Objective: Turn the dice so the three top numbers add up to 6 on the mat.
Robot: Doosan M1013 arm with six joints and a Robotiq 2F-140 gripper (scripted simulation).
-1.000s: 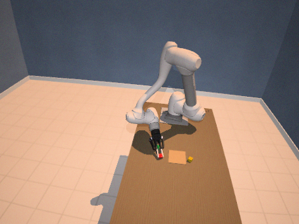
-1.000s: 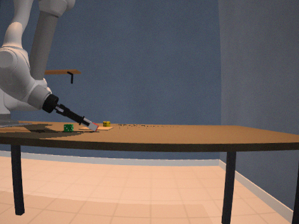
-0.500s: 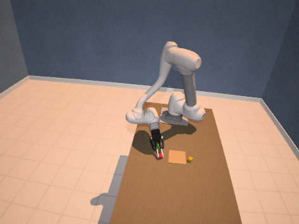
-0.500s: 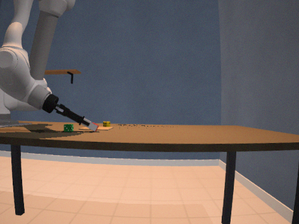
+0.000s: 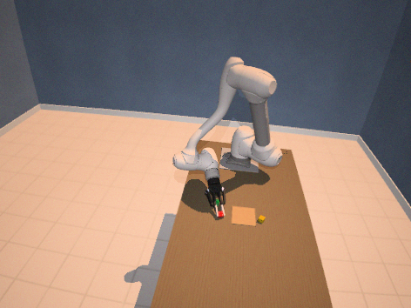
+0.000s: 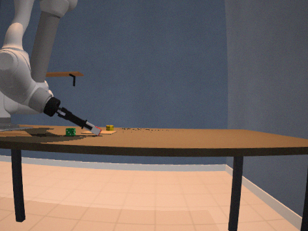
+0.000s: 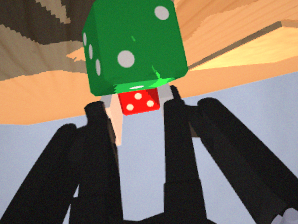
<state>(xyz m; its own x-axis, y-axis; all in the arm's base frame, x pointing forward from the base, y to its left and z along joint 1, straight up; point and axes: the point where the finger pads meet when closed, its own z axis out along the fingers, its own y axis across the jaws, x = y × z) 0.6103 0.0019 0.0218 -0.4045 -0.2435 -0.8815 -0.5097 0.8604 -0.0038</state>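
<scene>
Now: the red die 2 cm ahead of my hand, 1 cm to the left of it and 1 cm below it. Also, from my hand: yellow die: 25 cm to the left, 3 cm behind, 1 cm below; then tan mat: 14 cm to the left, 4 cm behind, 3 cm below; then green die: 8 cm behind, 4 cm to the right, 1 cm below.
</scene>
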